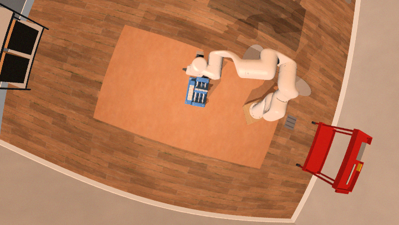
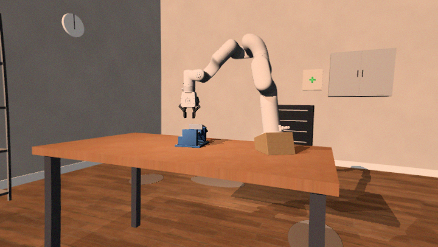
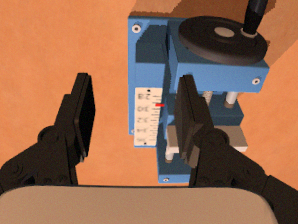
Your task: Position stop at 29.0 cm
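The black crank handle is 10 cm behind my hand, 4 cm to the right of it and 10 cm below it. Round my hand: stop block 7 cm behind, 9 cm to the left, 8 cm below; then black handwheel 10 cm behind, 2 cm to the right, 10 cm below.
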